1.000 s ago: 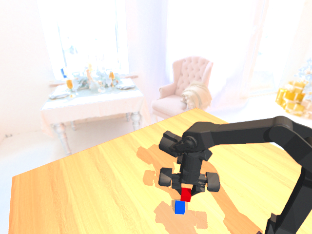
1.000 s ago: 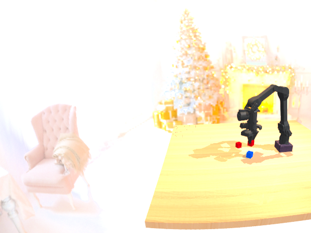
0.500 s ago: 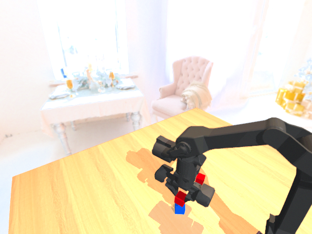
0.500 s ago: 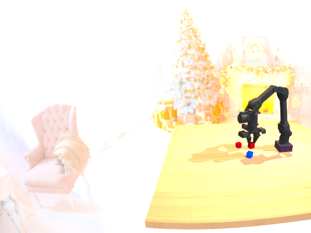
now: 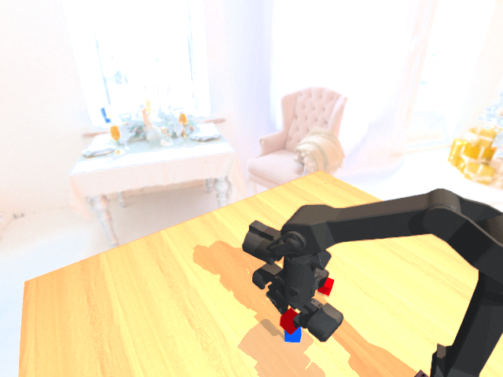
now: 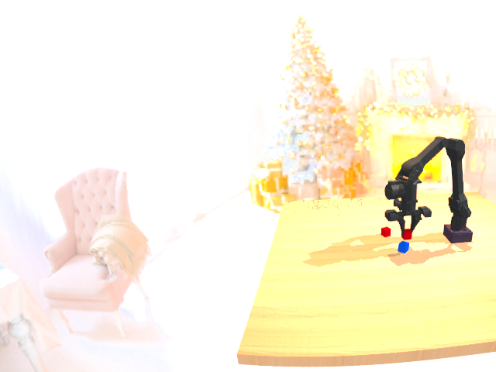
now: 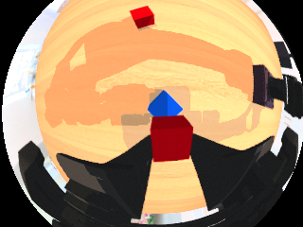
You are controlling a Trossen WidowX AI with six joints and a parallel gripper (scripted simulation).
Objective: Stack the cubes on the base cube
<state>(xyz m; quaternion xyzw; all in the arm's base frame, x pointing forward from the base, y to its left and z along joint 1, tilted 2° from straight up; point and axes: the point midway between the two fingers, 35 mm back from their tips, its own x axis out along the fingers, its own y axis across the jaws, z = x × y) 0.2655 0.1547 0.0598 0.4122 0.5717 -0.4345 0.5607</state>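
Now: gripper tip 60 mm above the blue cube, 20 mm to the left of it and 10 mm short of it. Also, from my gripper tip: red cube: 170 mm to the right, 80 mm ahead, 70 mm below.
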